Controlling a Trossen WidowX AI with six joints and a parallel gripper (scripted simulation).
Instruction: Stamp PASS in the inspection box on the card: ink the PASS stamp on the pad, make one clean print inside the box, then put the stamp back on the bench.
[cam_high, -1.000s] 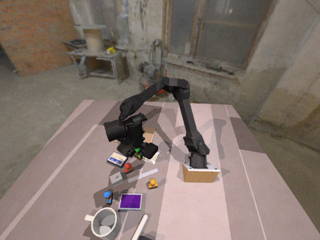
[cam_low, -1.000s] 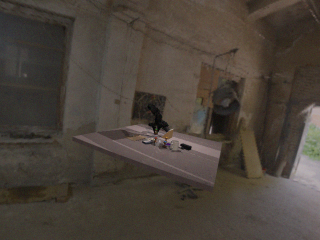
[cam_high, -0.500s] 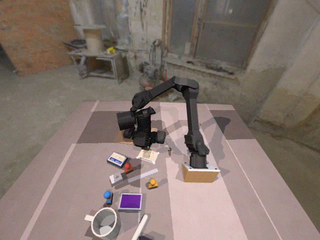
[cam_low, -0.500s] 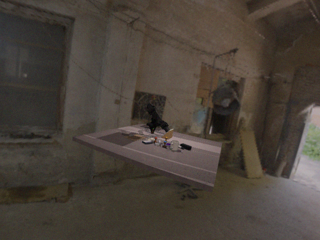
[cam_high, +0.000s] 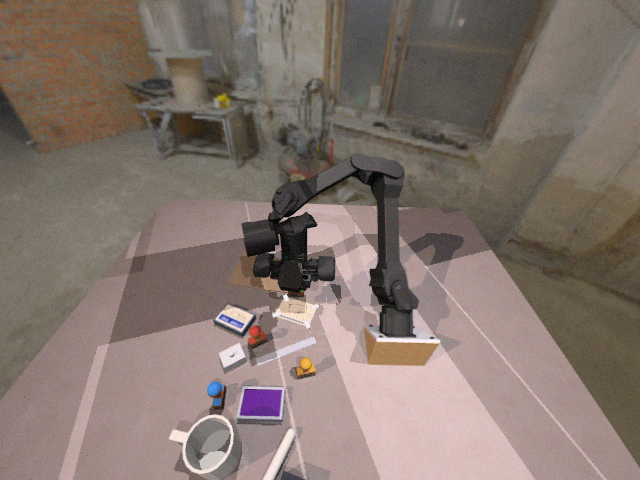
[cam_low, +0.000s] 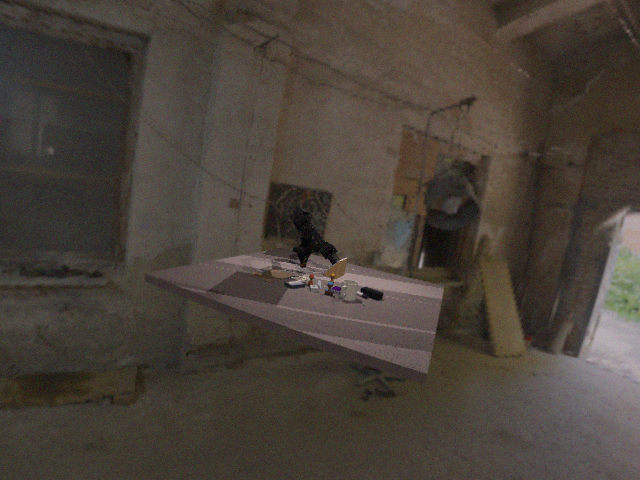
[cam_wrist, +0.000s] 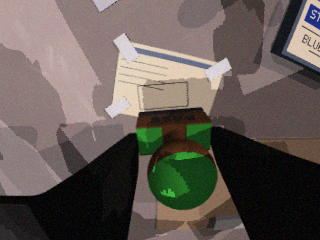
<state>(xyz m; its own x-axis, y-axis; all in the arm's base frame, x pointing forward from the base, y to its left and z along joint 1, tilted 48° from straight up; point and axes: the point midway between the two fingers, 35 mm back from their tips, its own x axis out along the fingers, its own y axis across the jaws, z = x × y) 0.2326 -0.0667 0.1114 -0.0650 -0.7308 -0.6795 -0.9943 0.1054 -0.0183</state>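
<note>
My gripper tip is now 9 cm above the card and 1 cm to the right of it. Round my gripper tip: red stamp: 10 cm to the left, 9 cm ahead, 7 cm below; green stamp: right at my gripper tip; ruler: 12 cm to the left, 9 cm below, 2 cm ahead.
</note>
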